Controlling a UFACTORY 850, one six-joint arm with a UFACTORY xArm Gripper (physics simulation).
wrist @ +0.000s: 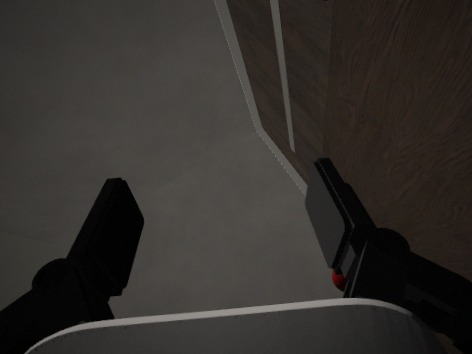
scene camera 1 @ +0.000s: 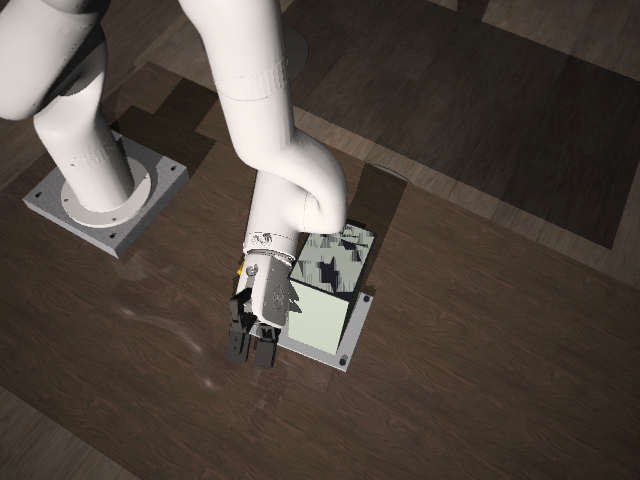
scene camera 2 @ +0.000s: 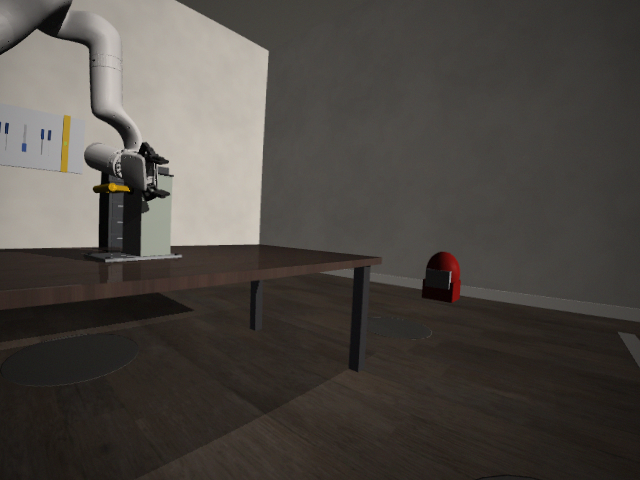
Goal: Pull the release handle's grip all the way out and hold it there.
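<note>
The release handle's yellow grip [scene camera 2: 111, 188] sticks out to the left of the pale green housing [scene camera 2: 156, 222] [scene camera 1: 317, 320] in the second scene view. In the first scene view a sliver of the yellow grip [scene camera 1: 239, 268] shows; the arm hides the rest. The grip does not show in the wrist view. My gripper [scene camera 1: 251, 355] [scene camera 2: 164, 177] [wrist: 221, 190] is open and empty. Its body is beside the housing, and its fingers point away from the yellow grip, which is on the wrist side. How far the grip is out cannot be told.
The housing stands on a grey plate [scene camera 1: 356, 330] [scene camera 2: 170, 256] on the brown table [scene camera 1: 439, 310] [scene camera 2: 227, 258]. The arm's grey base block [scene camera 1: 165, 170] is at the left in the first scene view. A red domed object [scene camera 2: 443, 263] [wrist: 339, 280] is beyond the table.
</note>
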